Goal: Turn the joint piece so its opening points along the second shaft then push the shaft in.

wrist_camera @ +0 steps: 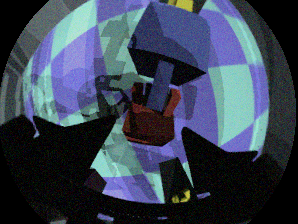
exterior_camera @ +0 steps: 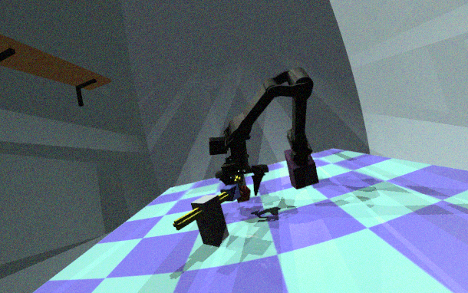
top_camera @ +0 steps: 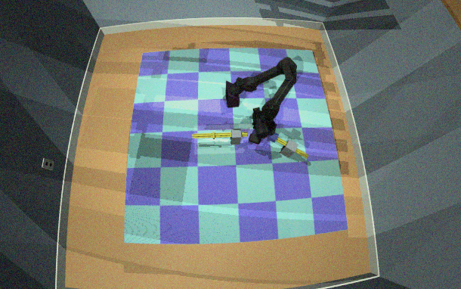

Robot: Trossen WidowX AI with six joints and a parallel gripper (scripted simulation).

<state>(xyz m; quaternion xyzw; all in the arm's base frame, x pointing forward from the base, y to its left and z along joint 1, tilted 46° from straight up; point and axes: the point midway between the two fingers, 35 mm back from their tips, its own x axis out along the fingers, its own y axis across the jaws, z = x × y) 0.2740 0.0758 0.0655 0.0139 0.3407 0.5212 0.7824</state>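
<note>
My gripper tip is now 1 cm to the right of the reddish joint piece and 2 cm below it.
</note>
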